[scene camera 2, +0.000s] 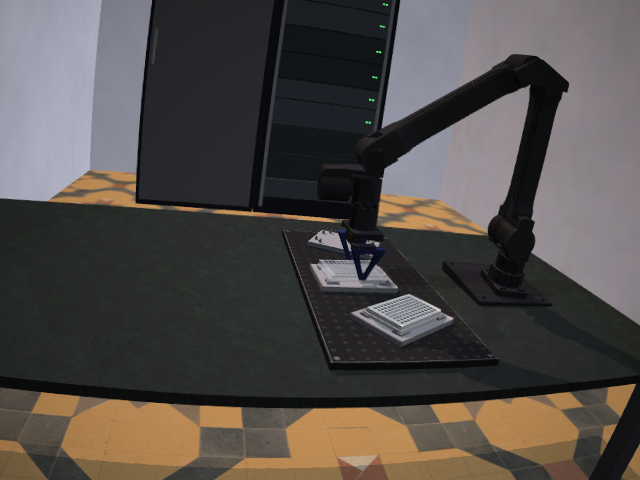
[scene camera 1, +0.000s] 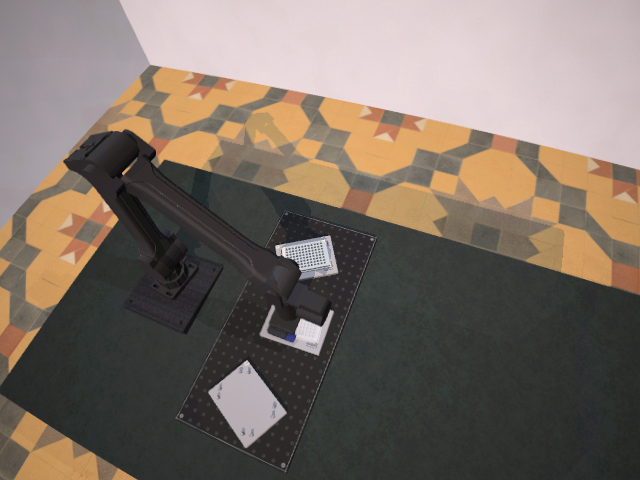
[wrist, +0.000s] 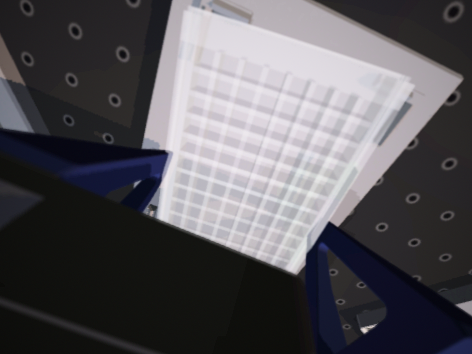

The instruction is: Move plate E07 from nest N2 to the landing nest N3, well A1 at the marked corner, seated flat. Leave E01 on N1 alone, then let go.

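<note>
My gripper [scene camera 2: 356, 269] [wrist: 244, 195] is shut on the long sides of a white gridded plate, E07 [scene camera 1: 308, 330] [scene camera 2: 336, 269] [wrist: 260, 120], its blue fingers pointing down. The plate lies over the middle nest [scene camera 1: 305, 347] [scene camera 2: 356, 288] [wrist: 435, 82], lined up with it between corner clips; whether it rests fully flat I cannot tell. The arm hides part of it in scene camera 1. A second plate, E01 [scene camera 1: 308, 256] [scene camera 2: 405, 310], sits on another nest [scene camera 1: 334, 269] [scene camera 2: 400, 341]. The nest labels and the A1 marks are not readable.
A third nest [scene camera 1: 247, 403] [scene camera 2: 321, 240] carries no plate and shows its clips. All three nests stand on a black perforated board [scene camera 1: 199, 410] [scene camera 2: 343, 353] on the dark green table [scene camera 1: 439, 361] [scene camera 2: 180, 310]. The arm's base plate [scene camera 1: 155, 310] [scene camera 2: 465, 289] stands beside the board.
</note>
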